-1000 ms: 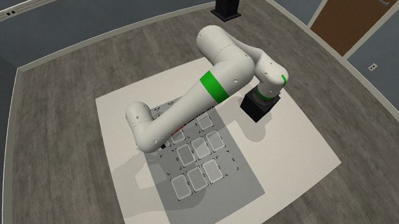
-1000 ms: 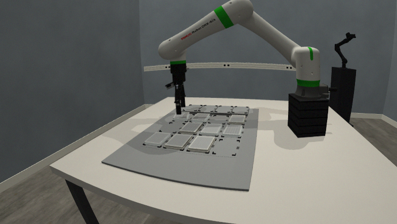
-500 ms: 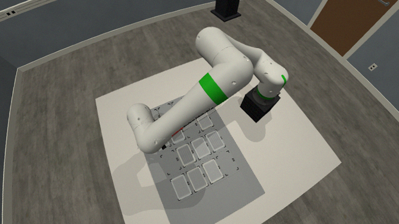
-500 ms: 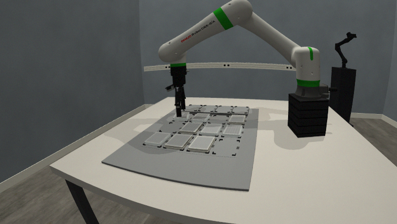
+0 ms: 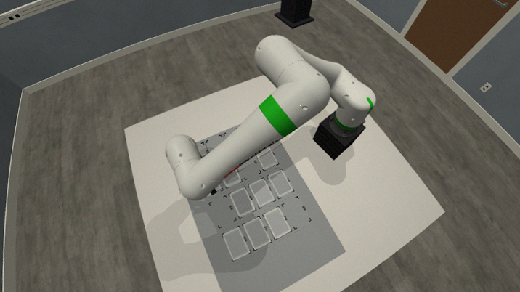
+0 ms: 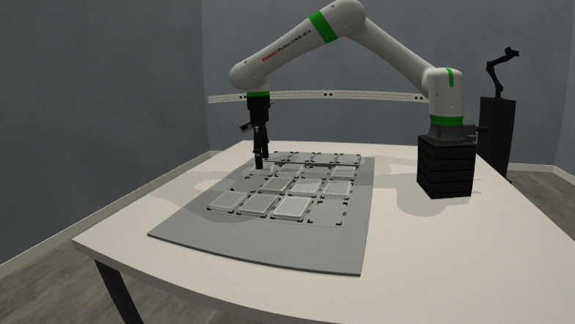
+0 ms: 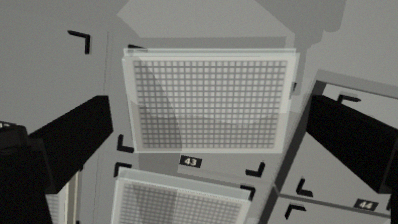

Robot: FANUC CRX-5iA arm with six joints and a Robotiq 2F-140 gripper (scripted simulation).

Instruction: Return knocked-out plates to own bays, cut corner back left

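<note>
The label 43 is 60 mm behind my hand, 40 mm below it and 10 mm to the left of it. The rest, counted from my hand: plate: 200 mm to the left, 200 mm behind, 30 mm below.
</note>
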